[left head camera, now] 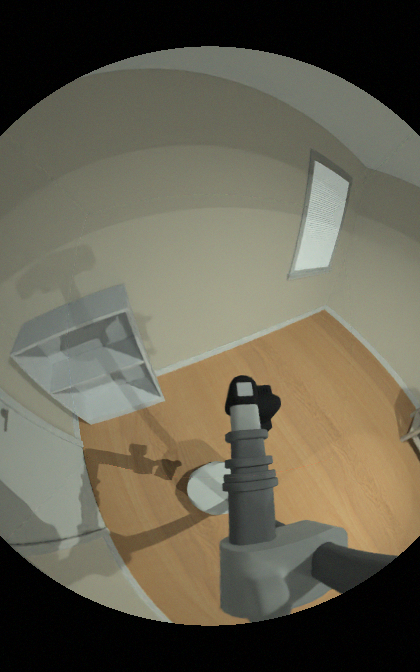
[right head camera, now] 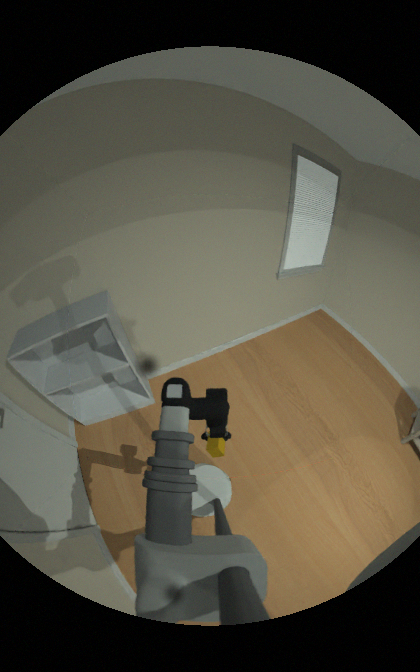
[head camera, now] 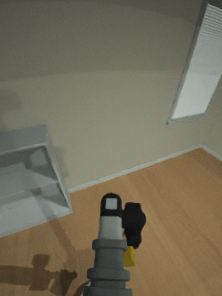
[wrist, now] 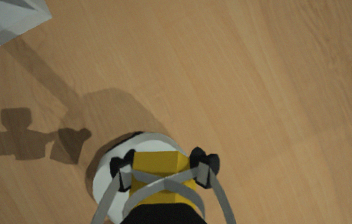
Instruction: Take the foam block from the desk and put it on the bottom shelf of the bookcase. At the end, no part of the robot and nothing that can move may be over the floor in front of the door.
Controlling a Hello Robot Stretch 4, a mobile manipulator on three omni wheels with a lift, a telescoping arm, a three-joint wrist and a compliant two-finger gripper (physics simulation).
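Frame: origin at the robot's base, x left, y back, z up, level; centimetres.
Seen in the pictures: gripper, fingertip midpoint: (wrist: 166, 160).
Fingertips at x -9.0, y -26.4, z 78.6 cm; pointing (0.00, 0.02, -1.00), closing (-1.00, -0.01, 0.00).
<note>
Pixels of each thing's top centre, then the offset from my fingertips to it. "pt": a spot on its surface instead.
- yellow foam block, top centre: (head camera: 129, 249) dx +0.2, dy +3.2, dz +9.3 cm
- window, surface spot: (head camera: 200, 75) pt dx -96.1, dy -157.1, dz +59.0 cm
The yellow foam block (head camera: 129, 256) (right head camera: 216, 447) (wrist: 156, 162) is held between the fingertips of my gripper (right head camera: 216, 436) (wrist: 166, 160), which is shut on it, high above the floor. In the wrist view the block hangs over the white round base. The grey bookcase (head camera: 30, 136) (left head camera: 75, 310) (right head camera: 65, 320) stands against the wall at the left, apart from the gripper. Its bottom shelf (left head camera: 105, 402) (right head camera: 100, 404) shows no object on it. The door (left head camera: 30, 465) (right head camera: 35, 470) is at the far left edge. The desk cannot be made out surely.
My white round base (left head camera: 205, 487) (right head camera: 217, 485) (wrist: 105, 185) stands on the wooden floor (left head camera: 320, 425) under the arm (left head camera: 252, 510) (right head camera: 168, 510). A window (head camera: 200, 75) (left head camera: 320, 220) (right head camera: 310, 215) is on the right. Part of a pale piece of furniture (left head camera: 414, 426) shows at the right edge.
</note>
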